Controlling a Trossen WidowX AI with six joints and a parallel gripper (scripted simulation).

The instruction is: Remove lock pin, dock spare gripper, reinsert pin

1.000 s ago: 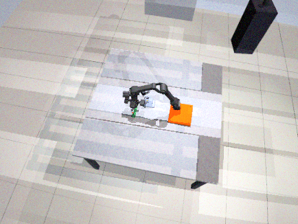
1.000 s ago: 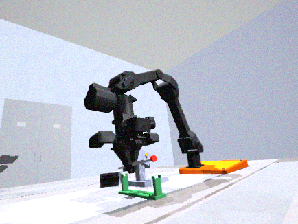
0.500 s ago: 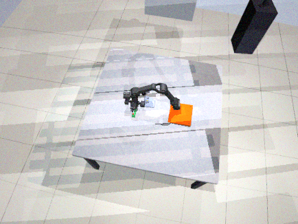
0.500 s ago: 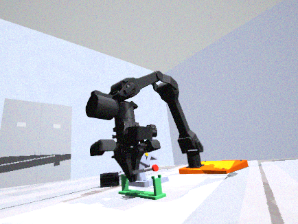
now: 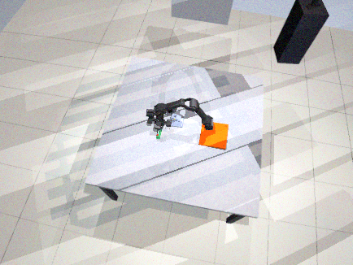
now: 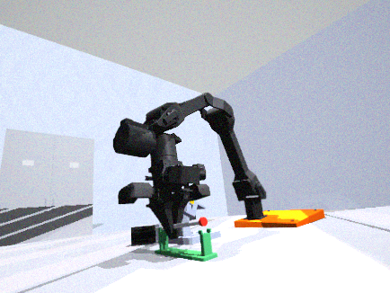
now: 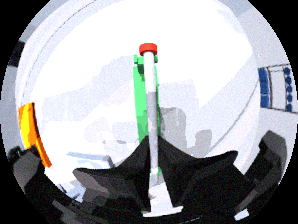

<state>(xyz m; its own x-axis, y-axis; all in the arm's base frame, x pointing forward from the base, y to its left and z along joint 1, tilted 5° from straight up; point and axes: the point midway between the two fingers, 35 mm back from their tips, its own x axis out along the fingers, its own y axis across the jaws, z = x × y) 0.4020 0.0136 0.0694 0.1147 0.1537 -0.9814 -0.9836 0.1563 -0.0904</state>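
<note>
My gripper tip is 2 cm to the right of the green rack. From my gripper tip the other things lie so: spare gripper (11 cm behind, 21 cm to the right); grey mount (13 cm behind, 6 cm to the right, 2 cm above).
</note>
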